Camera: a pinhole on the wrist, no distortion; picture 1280 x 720 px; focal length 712.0 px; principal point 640.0 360.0 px. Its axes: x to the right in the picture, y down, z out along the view. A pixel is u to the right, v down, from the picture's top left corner.
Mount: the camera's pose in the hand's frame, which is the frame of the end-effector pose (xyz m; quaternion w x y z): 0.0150 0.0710 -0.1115 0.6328 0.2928 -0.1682 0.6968
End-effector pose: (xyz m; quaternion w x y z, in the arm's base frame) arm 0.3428 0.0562 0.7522 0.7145 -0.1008 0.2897 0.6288
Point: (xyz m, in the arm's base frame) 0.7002 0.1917 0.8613
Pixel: 563.7 427.2
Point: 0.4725 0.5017 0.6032
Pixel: outside the picture
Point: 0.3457 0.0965 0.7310
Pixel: 719.7 339.3
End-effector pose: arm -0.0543 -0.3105 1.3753 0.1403 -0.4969 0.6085 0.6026
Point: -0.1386 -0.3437 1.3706
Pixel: 1146.6 183.7
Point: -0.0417 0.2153 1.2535
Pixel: 835.7 688.4
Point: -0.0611 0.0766 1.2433
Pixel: 815.8 612.2
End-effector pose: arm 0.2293 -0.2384 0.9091 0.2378 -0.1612 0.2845 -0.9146
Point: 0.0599 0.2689 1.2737
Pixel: outside the picture
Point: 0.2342 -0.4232 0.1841
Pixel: behind the camera
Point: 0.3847 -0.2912 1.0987
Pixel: 979.3 695.3
